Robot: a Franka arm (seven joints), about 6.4 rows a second.
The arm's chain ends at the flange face. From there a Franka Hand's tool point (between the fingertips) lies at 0.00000 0.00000 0.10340 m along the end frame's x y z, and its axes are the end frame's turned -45 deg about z.
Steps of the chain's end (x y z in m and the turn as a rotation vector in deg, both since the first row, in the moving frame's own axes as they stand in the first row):
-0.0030, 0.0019, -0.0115, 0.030, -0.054, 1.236
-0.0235, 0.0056, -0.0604, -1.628, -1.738, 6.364
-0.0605, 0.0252, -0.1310, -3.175, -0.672, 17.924
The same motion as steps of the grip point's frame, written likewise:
-0.0035, -0.0009, -0.0115, 0.059, -0.017, 1.236
-0.0249, -0.0130, -0.0605, 0.078, -2.380, 6.364
-0.0659, -0.0226, -0.1312, -1.770, -2.720, 17.924

